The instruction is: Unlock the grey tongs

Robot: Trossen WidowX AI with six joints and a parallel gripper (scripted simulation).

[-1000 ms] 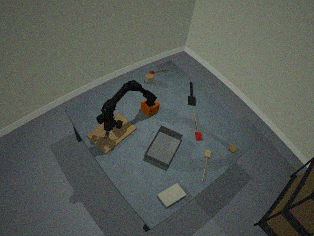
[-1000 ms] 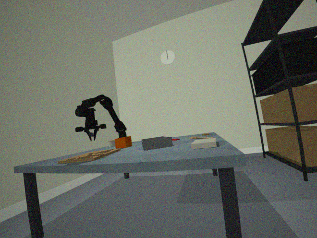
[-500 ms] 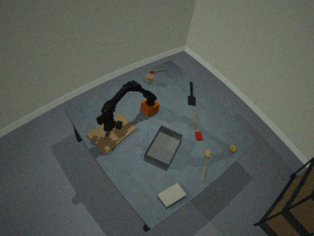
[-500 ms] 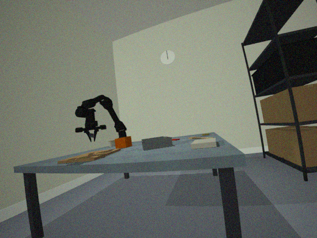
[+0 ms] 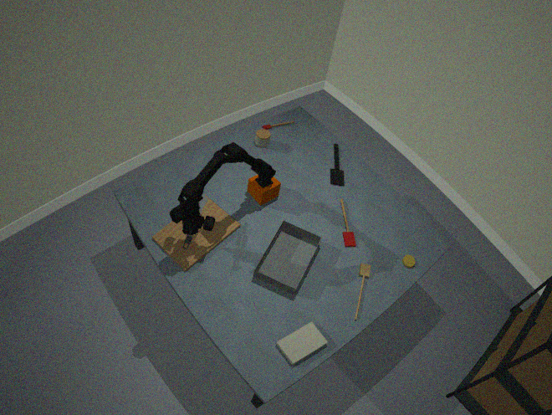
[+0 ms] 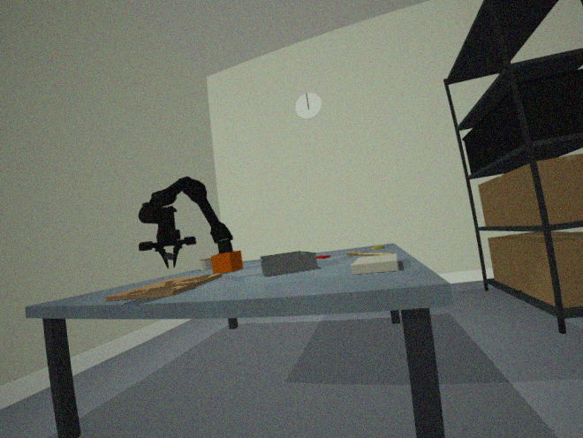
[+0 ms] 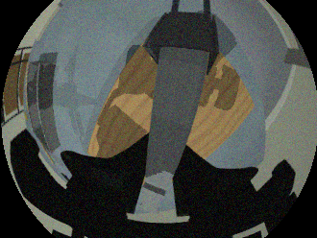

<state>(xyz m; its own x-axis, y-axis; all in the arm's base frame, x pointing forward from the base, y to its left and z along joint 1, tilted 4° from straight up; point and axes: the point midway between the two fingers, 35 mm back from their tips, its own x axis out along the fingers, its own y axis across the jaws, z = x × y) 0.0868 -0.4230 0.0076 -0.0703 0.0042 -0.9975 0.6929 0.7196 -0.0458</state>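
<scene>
Right now my gripper tip is 3 cm past the wooden board, 2 cm to the right of it and 6 cm above it. From my gripper tip the other things lie so: jar 41 cm behind, 62 cm to the left, 4 cm below; grey roasting tin 29 cm ahead, 32 cm to the left, 4 cm below; white block 67 cm ahead, 14 cm to the left, 6 cm below.
</scene>
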